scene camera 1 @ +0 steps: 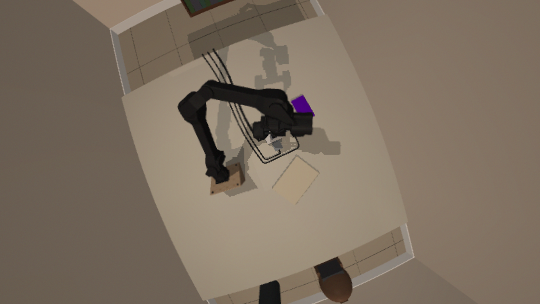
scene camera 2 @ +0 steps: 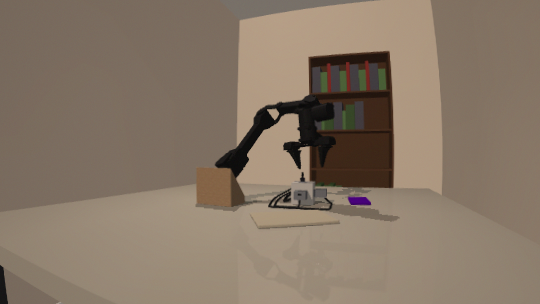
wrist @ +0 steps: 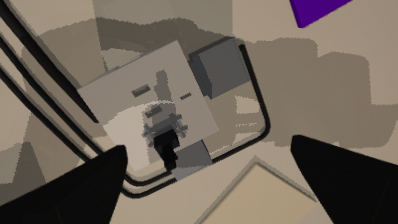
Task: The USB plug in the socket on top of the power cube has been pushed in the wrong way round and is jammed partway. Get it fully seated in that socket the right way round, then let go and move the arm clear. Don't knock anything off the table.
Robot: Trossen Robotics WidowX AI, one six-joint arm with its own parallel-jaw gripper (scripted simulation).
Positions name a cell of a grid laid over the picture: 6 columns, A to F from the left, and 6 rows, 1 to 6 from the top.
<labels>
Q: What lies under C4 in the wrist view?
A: A black USB plug.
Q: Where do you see a beige pad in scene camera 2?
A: At D5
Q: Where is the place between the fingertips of the gripper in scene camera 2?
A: D4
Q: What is the gripper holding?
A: Nothing.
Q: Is the gripper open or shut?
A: Open.
</labels>
